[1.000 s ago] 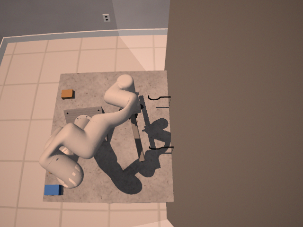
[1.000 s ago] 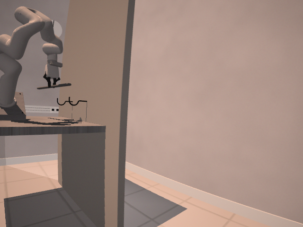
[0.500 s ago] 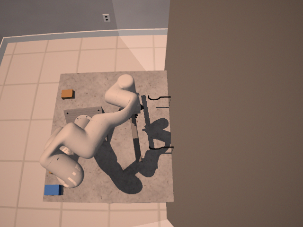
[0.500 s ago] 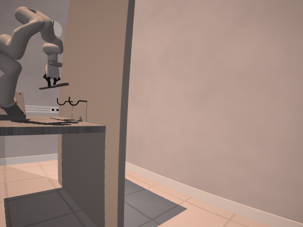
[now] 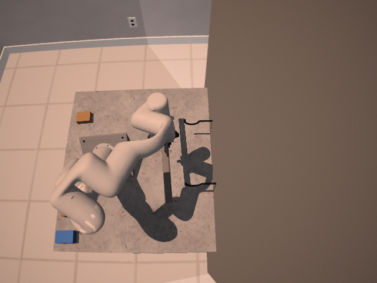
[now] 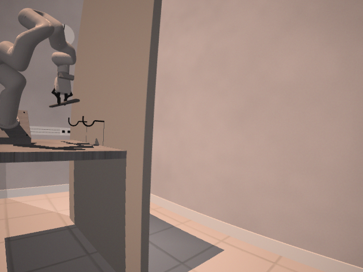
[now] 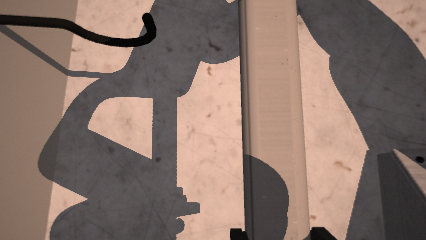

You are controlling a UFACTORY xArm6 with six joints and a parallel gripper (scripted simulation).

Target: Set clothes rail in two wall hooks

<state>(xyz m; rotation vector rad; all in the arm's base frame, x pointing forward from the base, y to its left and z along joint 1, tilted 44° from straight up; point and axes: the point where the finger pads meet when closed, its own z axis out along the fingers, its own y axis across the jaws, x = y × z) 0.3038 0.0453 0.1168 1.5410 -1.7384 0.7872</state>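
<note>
The clothes rail lies 10 mm below my hand. From my hand the other things lie so: orange block: 430 mm behind, 340 mm to the left, 250 mm below; then orange cube: 530 mm behind, 170 mm to the right, 240 mm below; then tall wall panel: 240 mm ahead, 40 mm to the right, 160 mm above.
</note>
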